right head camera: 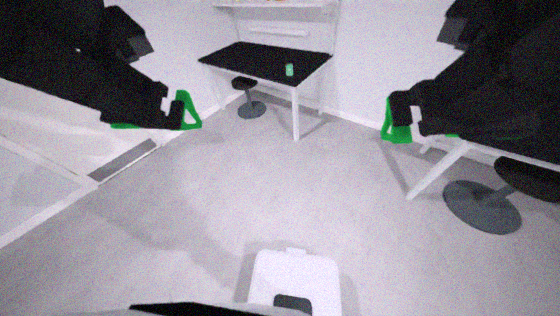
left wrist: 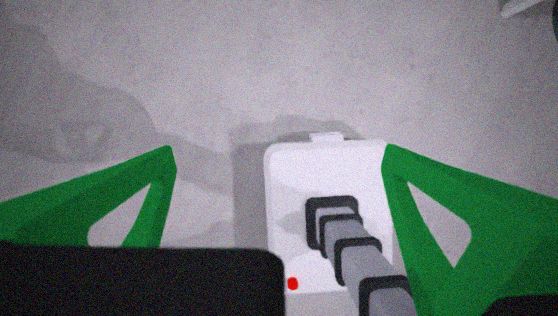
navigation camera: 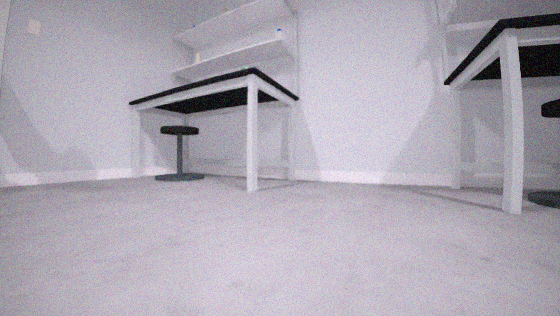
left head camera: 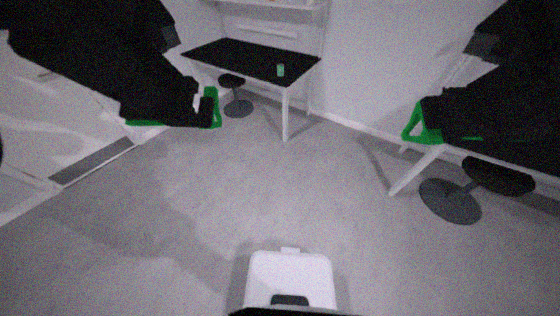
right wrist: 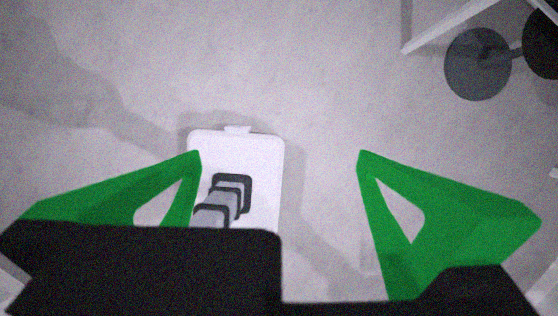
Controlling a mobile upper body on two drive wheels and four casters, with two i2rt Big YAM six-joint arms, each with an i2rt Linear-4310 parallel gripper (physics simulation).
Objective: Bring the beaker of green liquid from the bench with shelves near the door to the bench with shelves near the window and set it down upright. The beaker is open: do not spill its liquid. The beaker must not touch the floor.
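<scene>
The beaker of green liquid (left head camera: 280, 70) (right head camera: 289, 69) stands upright near the front right corner of the black-topped bench (left head camera: 240, 54) (right head camera: 250, 57) (navigation camera: 195, 89) in the far corner. A green speck of it shows above the bench edge in the navigation camera. Wall shelves (left head camera: 270, 4) (navigation camera: 235, 57) hang over this bench. My left gripper (left head camera: 172, 124) (right head camera: 156, 127) (left wrist: 278, 156) and my right gripper (left head camera: 441, 140) (right head camera: 425, 139) (right wrist: 279, 158) are open, with nothing between their green fingers. Both are well short of the beaker.
A stool (left head camera: 231, 80) (right head camera: 244, 82) (navigation camera: 179, 130) stands at the beaker's bench. Another bench (navigation camera: 511, 125) is at the right, with a stool (left head camera: 450, 201) (right head camera: 482, 207) (right wrist: 477, 64). A pale panel with a grey strip (left head camera: 92, 160) (right head camera: 124, 160) lines the left. My white base (left head camera: 292, 275) is at the bottom.
</scene>
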